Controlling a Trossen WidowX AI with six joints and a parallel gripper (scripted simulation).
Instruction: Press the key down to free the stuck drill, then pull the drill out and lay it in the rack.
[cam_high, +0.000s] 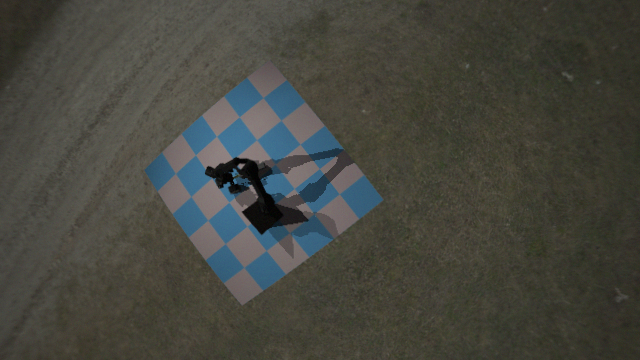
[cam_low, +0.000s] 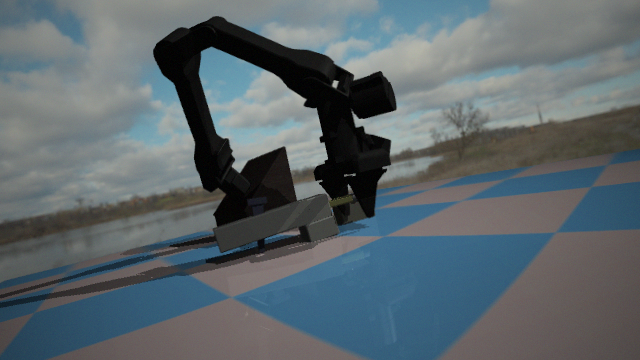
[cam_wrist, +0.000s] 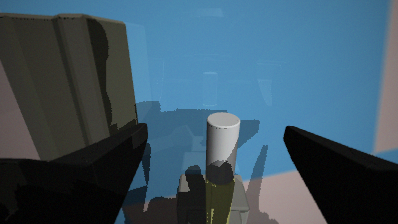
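Right now the yellow drill is 40 mm to the right of my gripper tip, 30 mm above it and 10 mm behind it. Also, from my gripper tip: small dark blue key: 150 mm to the right, 50 mm behind, 40 mm above; then long grey housing: 130 mm to the right, 40 mm behind, 20 mm above.
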